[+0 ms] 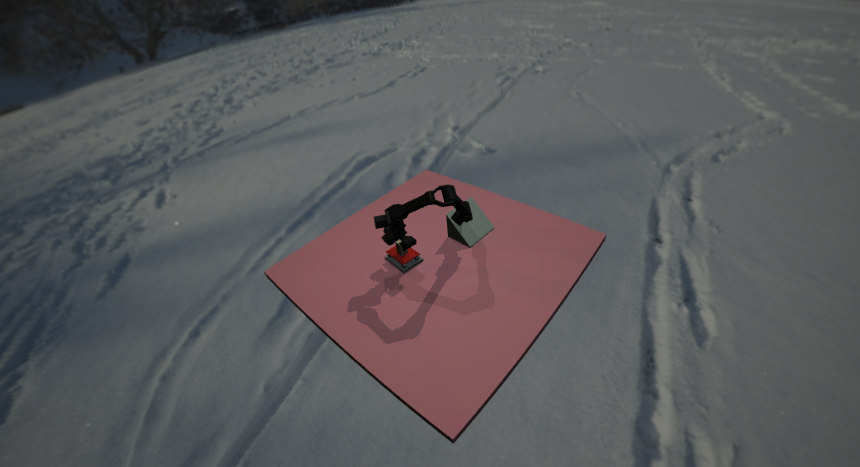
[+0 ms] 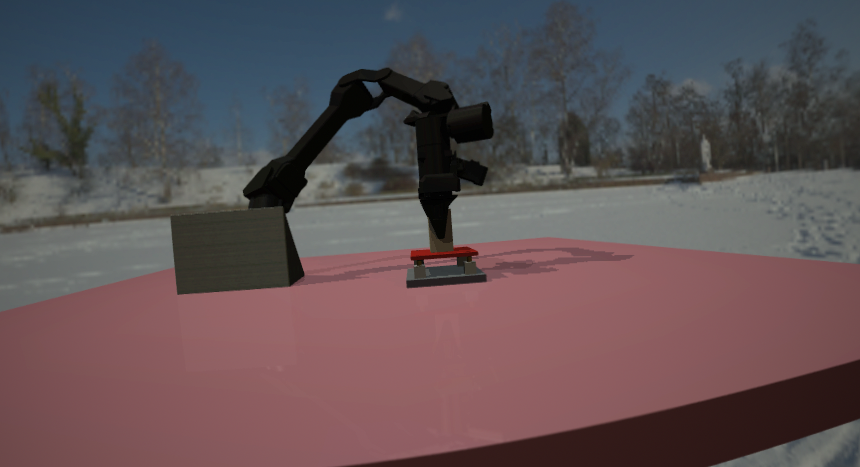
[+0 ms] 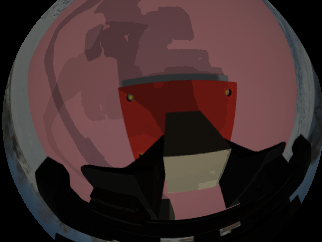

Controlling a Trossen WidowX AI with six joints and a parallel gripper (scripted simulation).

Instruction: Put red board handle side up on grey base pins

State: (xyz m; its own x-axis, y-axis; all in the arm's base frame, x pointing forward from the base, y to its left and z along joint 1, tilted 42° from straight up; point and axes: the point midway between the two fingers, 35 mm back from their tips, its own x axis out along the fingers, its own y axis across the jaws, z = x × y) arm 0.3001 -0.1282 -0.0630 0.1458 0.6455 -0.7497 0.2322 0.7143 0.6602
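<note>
Now: the flat red board 10 mm below my gripper tip. Also, from my gripper tip: grey base: 60 mm below.
</note>
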